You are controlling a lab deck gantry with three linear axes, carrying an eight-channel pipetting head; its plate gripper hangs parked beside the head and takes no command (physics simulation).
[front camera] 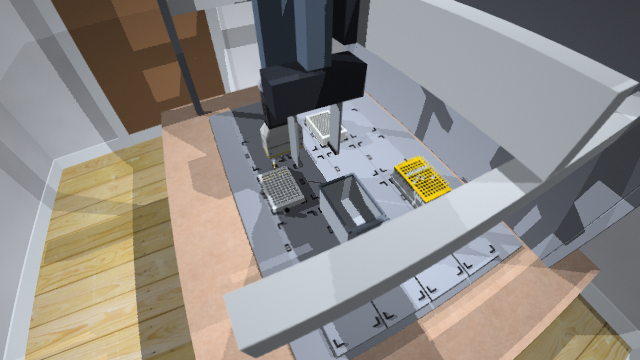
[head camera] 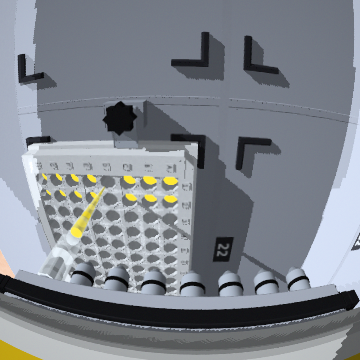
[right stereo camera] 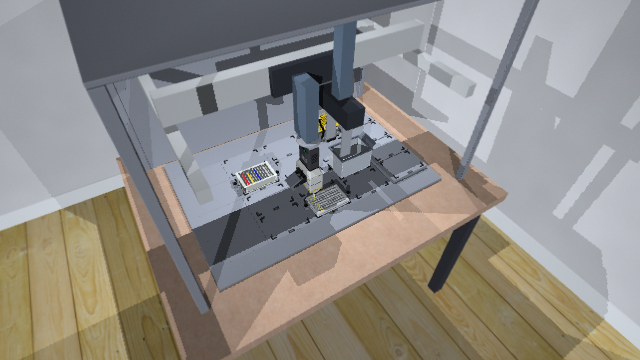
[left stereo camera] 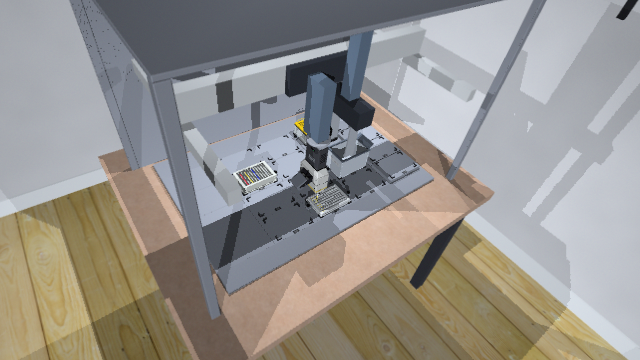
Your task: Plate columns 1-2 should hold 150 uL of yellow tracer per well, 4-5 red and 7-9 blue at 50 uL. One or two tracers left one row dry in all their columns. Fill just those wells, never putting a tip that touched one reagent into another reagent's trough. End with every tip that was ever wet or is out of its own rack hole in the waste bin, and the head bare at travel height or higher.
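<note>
The white well plate (front camera: pixel 282 189) (head camera: pixel 160 155) (left stereo camera: pixel 327 200) (right stereo camera: pixel 327 199) lies under the pipetting head (front camera: pixel 280 140) (left stereo camera: pixel 318 177) (right stereo camera: pixel 314 179). In the head view its top two lines of wells show yellow, except a dry gap in each, fifth from the right. One tip (head camera: pixel 76 232) on the leftmost channel holds yellow liquid; its end is at that gap, its exact height unclear. The other nozzles (head camera: pixel 192 285) are bare. The trough block (front camera: pixel 314 134) (left stereo camera: pixel 262 185) (right stereo camera: pixel 262 186) has red, yellow and blue strips. My gripper (front camera: pixel 316 158) hangs parked, paddles apart and empty.
The grey waste bin (front camera: pixel 334 212) (left stereo camera: pixel 350 165) (right stereo camera: pixel 352 164) stands beside the plate. The yellow tip rack (front camera: pixel 435 182) (left stereo camera: pixel 300 126) (right stereo camera: pixel 322 122) stands behind the bin, partly hidden in the stereo views. A black knob (head camera: pixel 120 118) sits at the plate's edge.
</note>
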